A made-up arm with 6 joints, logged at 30 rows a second.
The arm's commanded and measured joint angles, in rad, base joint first. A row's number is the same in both.
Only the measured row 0 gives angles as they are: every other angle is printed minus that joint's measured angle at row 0.
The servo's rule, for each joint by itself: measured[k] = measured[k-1] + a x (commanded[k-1-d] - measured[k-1]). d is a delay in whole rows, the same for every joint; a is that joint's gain. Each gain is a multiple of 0.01, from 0.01 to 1. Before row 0 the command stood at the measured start. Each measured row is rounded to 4 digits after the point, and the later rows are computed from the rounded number. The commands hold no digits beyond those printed.
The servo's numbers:
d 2
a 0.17 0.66 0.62 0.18 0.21 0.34
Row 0, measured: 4.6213, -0.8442, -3.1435, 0.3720, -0.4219, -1.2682
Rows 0 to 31, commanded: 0.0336, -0.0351, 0.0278, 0.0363, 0.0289, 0.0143; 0.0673, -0.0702, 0.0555, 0.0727, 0.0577, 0.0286; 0.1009, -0.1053, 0.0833, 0.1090, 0.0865, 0.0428; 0.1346, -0.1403, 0.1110, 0.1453, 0.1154, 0.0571; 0.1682, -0.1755, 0.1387, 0.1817, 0.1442, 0.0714; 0.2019, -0.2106, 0.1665, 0.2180, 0.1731, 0.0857; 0.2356, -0.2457, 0.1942, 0.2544, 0.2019, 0.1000; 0.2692, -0.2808, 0.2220, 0.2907, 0.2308, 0.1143; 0.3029, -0.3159, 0.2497, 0.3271, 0.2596, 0.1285; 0.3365, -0.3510, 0.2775, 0.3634, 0.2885, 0.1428; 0.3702, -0.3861, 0.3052, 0.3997, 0.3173, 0.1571; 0.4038, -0.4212, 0.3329, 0.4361, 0.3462, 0.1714; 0.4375, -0.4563, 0.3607, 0.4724, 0.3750, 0.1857; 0.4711, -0.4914, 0.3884, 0.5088, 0.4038, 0.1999; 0.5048, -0.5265, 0.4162, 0.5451, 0.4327, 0.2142; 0.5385, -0.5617, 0.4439, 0.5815, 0.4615, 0.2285; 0.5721, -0.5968, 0.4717, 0.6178, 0.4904, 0.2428; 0.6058, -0.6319, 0.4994, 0.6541, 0.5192, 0.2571; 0.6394, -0.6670, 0.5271, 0.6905, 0.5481, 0.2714; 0.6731, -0.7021, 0.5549, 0.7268, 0.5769, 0.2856; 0.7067, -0.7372, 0.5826, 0.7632, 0.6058, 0.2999; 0.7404, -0.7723, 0.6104, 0.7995, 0.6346, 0.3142; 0.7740, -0.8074, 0.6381, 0.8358, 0.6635, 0.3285; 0.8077, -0.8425, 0.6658, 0.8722, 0.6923, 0.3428; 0.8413, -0.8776, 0.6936, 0.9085, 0.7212, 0.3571; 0.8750, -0.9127, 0.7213, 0.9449, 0.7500, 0.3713; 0.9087, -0.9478, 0.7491, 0.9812, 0.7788, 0.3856; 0.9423, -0.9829, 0.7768, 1.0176, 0.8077, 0.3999; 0.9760, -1.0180, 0.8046, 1.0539, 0.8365, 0.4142; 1.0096, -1.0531, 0.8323, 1.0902, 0.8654, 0.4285; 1.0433, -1.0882, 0.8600, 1.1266, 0.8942, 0.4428; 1.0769, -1.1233, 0.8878, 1.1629, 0.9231, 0.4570
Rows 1 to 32, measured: 0.0000, 0.0000, 0.0000, 0.0000, 0.0000, 0.0000; 0.0000, 0.0000, 0.0000, 0.0000, 0.0000, 0.0000; 0.0057, -0.0232, 0.0172, 0.0065, 0.0061, 0.0049; 0.0162, -0.0542, 0.0409, 0.0184, 0.0169, 0.0130; 0.0306, -0.0879, 0.0672, 0.0347, 0.0315, 0.0231; 0.0483, -0.1225, 0.0944, 0.0546, 0.0491, 0.0347; 0.0687, -0.1575, 0.1219, 0.0775, 0.0691, 0.0472; 0.0913, -0.1925, 0.1496, 0.1028, 0.0909, 0.0603; 0.1158, -0.2276, 0.1773, 0.1301, 0.1142, 0.0738; 0.1419, -0.2627, 0.2050, 0.1590, 0.1387, 0.0876; 0.1693, -0.2978, 0.2327, 0.1893, 0.1641, 0.1015; 0.1977, -0.3329, 0.2605, 0.2206, 0.1902, 0.1155; 0.2270, -0.3680, 0.2882, 0.2528, 0.2169, 0.1296; 0.2571, -0.4031, 0.3159, 0.2858, 0.2441, 0.1438; 0.2878, -0.4382, 0.3437, 0.3194, 0.2716, 0.1580; 0.3190, -0.4733, 0.3714, 0.3535, 0.2994, 0.1722; 0.3506, -0.5084, 0.3992, 0.3880, 0.3274, 0.1865; 0.3825, -0.5436, 0.4269, 0.4228, 0.3556, 0.2008; 0.4147, -0.5787, 0.4547, 0.4579, 0.3839, 0.2151; 0.4472, -0.6138, 0.4824, 0.4932, 0.4123, 0.2294; 0.4799, -0.6489, 0.5101, 0.5287, 0.4408, 0.2437; 0.5127, -0.6840, 0.5379, 0.5644, 0.4694, 0.2579; 0.5457, -0.7191, 0.5656, 0.6002, 0.4980, 0.2722; 0.5788, -0.7542, 0.5934, 0.6361, 0.5267, 0.2865; 0.6120, -0.7893, 0.6211, 0.6720, 0.5554, 0.3008; 0.6453, -0.8244, 0.6488, 0.7080, 0.5841, 0.3151; 0.6786, -0.8595, 0.6766, 0.7441, 0.6129, 0.3294; 0.7120, -0.8946, 0.7043, 0.7802, 0.6417, 0.3436; 0.7454, -0.9297, 0.7321, 0.8164, 0.6705, 0.3579; 0.7789, -0.9648, 0.7598, 0.8526, 0.6993, 0.3722; 0.8124, -0.9999, 0.7876, 0.8888, 0.7281, 0.3865; 0.8459, -1.0350, 0.8153, 0.9251, 0.7569, 0.4008
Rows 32 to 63, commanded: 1.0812, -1.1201, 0.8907, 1.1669, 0.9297, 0.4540; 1.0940, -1.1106, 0.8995, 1.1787, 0.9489, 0.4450; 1.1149, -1.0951, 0.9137, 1.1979, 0.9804, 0.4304; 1.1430, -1.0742, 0.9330, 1.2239, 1.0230, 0.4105; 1.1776, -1.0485, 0.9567, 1.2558, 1.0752, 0.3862; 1.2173, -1.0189, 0.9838, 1.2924, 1.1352, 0.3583; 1.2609, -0.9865, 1.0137, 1.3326, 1.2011, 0.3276; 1.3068, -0.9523, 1.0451, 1.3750, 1.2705, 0.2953; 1.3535, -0.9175, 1.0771, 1.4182, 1.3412, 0.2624; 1.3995, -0.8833, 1.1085, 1.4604, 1.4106, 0.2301; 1.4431, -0.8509, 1.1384, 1.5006, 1.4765, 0.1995; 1.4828, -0.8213, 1.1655, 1.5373, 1.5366, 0.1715; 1.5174, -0.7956, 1.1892, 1.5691, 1.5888, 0.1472; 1.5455, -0.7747, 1.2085, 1.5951, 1.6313, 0.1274; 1.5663, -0.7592, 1.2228, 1.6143, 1.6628, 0.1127; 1.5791, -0.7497, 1.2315, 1.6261, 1.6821, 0.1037; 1.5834, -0.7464, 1.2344, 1.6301, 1.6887, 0.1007; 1.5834, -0.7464, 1.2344, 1.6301, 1.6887, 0.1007; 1.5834, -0.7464, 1.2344, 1.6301, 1.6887, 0.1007; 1.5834, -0.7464, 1.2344, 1.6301, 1.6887, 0.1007; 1.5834, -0.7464, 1.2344, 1.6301, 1.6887, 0.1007; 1.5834, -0.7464, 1.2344, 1.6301, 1.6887, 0.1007; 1.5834, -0.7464, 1.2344, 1.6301, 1.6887, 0.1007; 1.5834, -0.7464, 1.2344, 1.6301, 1.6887, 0.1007; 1.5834, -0.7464, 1.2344, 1.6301, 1.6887, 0.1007; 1.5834, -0.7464, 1.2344, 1.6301, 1.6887, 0.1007; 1.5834, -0.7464, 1.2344, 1.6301, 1.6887, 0.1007; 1.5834, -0.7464, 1.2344, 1.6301, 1.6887, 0.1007; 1.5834, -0.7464, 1.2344, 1.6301, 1.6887, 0.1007; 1.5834, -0.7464, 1.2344, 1.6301, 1.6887, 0.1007; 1.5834, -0.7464, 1.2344, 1.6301, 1.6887, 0.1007; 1.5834, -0.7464, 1.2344, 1.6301, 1.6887, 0.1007
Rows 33 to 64, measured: 0.8795, -1.0701, 0.8430, 0.9614, 0.7857, 0.4151; 0.9131, -1.1052, 0.8708, 0.9977, 0.8146, 0.4293; 0.9417, -1.1150, 0.8831, 1.0282, 0.8388, 0.4377; 0.9676, -1.1121, 0.8933, 1.0553, 0.8619, 0.4402; 0.9926, -1.1009, 0.9059, 1.0810, 0.8868, 0.4369; 1.0182, -1.0833, 0.9227, 1.1067, 0.9154, 0.4279; 1.0453, -1.0603, 0.9438, 1.1335, 0.9490, 0.4137; 1.0745, -1.0330, 0.9686, 1.1621, 0.9881, 0.3949; 1.1062, -1.0023, 0.9966, 1.1928, 1.0328, 0.3720; 1.1403, -0.9693, 1.0267, 1.2256, 1.0827, 0.3459; 1.1765, -0.9351, 1.0579, 1.2603, 1.1370, 0.3175; 1.2144, -0.9009, 1.0893, 1.2963, 1.1945, 0.2878; 1.2533, -0.8679, 1.1197, 1.3331, 1.2537, 0.2578; 1.2923, -0.8371, 1.1481, 1.3699, 1.3131, 0.2285; 1.3306, -0.8097, 1.1736, 1.4058, 1.3710, 0.2009; 1.3671, -0.7866, 1.1952, 1.4399, 1.4257, 0.1759; 1.4010, -0.7685, 1.2123, 1.4713, 1.4755, 0.1544; 1.4313, -0.7561, 1.2242, 1.4992, 1.5189, 0.1372; 1.4572, -0.7497, 1.2305, 1.5228, 1.5546, 0.1248; 1.4787, -0.7475, 1.2329, 1.5421, 1.5828, 0.1166; 1.4965, -0.7468, 1.2338, 1.5579, 1.6050, 0.1112; 1.5113, -0.7465, 1.2342, 1.5709, 1.6226, 0.1076; 1.5236, -0.7464, 1.2343, 1.5816, 1.6365, 0.1053; 1.5338, -0.7464, 1.2344, 1.5903, 1.6475, 0.1037; 1.5422, -0.7464, 1.2344, 1.5975, 1.6562, 0.1027; 1.5492, -0.7464, 1.2344, 1.6034, 1.6630, 0.1020; 1.5550, -0.7464, 1.2344, 1.6082, 1.6684, 0.1016; 1.5598, -0.7464, 1.2344, 1.6121, 1.6727, 0.1013; 1.5638, -0.7464, 1.2344, 1.6153, 1.6761, 0.1011; 1.5671, -0.7464, 1.2344, 1.6180, 1.6787, 0.1010; 1.5699, -0.7464, 1.2344, 1.6202, 1.6808, 0.1009; 1.5722, -0.7464, 1.2344, 1.6220, 1.6825, 0.1008
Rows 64 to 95, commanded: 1.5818, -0.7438, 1.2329, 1.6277, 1.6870, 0.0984; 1.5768, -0.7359, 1.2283, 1.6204, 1.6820, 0.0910; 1.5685, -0.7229, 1.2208, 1.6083, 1.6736, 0.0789; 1.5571, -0.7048, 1.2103, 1.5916, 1.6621, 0.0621; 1.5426, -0.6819, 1.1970, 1.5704, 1.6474, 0.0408; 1.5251, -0.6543, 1.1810, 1.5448, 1.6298, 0.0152; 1.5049, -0.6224, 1.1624, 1.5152, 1.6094, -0.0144; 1.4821, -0.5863, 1.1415, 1.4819, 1.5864, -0.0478; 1.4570, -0.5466, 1.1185, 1.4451, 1.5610, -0.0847; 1.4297, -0.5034, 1.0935, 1.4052, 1.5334, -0.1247; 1.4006, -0.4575, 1.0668, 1.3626, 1.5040, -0.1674; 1.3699, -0.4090, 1.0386, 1.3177, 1.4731, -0.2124; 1.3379, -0.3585, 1.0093, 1.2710, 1.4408, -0.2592; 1.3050, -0.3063, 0.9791, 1.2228, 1.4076, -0.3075; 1.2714, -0.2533, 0.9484, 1.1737, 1.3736, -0.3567; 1.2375, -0.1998, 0.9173, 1.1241, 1.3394, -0.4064; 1.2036, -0.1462, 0.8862, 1.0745, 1.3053, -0.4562; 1.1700, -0.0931, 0.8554, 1.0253, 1.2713, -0.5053; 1.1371, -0.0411, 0.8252, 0.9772, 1.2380, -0.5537; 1.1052, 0.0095, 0.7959, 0.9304, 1.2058, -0.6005; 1.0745, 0.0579, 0.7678, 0.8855, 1.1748, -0.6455; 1.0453, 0.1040, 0.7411, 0.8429, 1.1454, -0.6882; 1.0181, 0.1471, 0.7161, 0.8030, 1.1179, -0.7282; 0.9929, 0.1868, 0.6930, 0.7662, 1.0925, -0.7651; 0.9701, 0.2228, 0.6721, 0.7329, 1.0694, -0.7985; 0.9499, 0.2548, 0.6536, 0.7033, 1.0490, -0.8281; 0.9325, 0.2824, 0.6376, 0.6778, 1.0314, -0.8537; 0.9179, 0.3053, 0.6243, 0.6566, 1.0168, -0.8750; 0.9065, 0.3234, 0.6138, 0.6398, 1.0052, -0.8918; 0.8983, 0.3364, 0.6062, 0.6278, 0.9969, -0.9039; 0.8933, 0.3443, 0.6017, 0.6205, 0.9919, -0.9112; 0.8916, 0.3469, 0.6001, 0.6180, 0.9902, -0.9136
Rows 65 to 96, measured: 1.5741, -0.7464, 1.2344, 1.6235, 1.6838, 0.1008; 1.5757, -0.7464, 1.2344, 1.6247, 1.6848, 0.1008; 1.5767, -0.7447, 1.2335, 1.6252, 1.6853, 0.1000; 1.5767, -0.7389, 1.2303, 1.6243, 1.6846, 0.0969; 1.5753, -0.7283, 1.2244, 1.6214, 1.6823, 0.0908; 1.5722, -0.7128, 1.2157, 1.6160, 1.6781, 0.0810; 1.5672, -0.6924, 1.2041, 1.6078, 1.6717, 0.0673; 1.5600, -0.6673, 1.1898, 1.5965, 1.6629, 0.0496; 1.5506, -0.6377, 1.1728, 1.5819, 1.6517, 0.0278; 1.5390, -0.6038, 1.1534, 1.5639, 1.6380, 0.0021; 1.5251, -0.5660, 1.1318, 1.5425, 1.6218, -0.0274; 1.5089, -0.5247, 1.1081, 1.5178, 1.6032, -0.0605; 1.4905, -0.4803, 1.0825, 1.4899, 1.5824, -0.0968; 1.4700, -0.4332, 1.0553, 1.4589, 1.5594, -0.1361; 1.4475, -0.3839, 1.0268, 1.4251, 1.5345, -0.1780; 1.4233, -0.3327, 0.9972, 1.3887, 1.5079, -0.2220; 1.3975, -0.2803, 0.9669, 1.3500, 1.4797, -0.2678; 1.3703, -0.2272, 0.9361, 1.3093, 1.4502, -0.3149; 1.3420, -0.1737, 0.9052, 1.2670, 1.4198, -0.3629; 1.3128, -0.1205, 0.8743, 1.2235, 1.3886, -0.4113; 1.2829, -0.0681, 0.8439, 1.1792, 1.3570, -0.4597; 1.2527, -0.0169, 0.8141, 1.1344, 1.3252, -0.5076; 1.2224, 0.0325, 0.7854, 1.0896, 1.2936, -0.5545; 1.1923, 0.0797, 0.7579, 1.0452, 1.2625, -0.6000; 1.1627, 0.1242, 0.7320, 1.0016, 1.2321, -0.6436; 1.1338, 0.1655, 0.7078, 0.9592, 1.2028, -0.6849; 1.1060, 0.2033, 0.6857, 0.9185, 1.1748, -0.7235; 1.0795, 0.2373, 0.6658, 0.8798, 1.1484, -0.7591; 1.0545, 0.2671, 0.6483, 0.8434, 1.1238, -0.7913; 1.0313, 0.2923, 0.6334, 0.8098, 1.1013, -0.8198; 1.0101, 0.3128, 0.6212, 0.7792, 1.0811, -0.8443; 0.9911, 0.3284, 0.6119, 0.7519, 1.0634, -0.8646
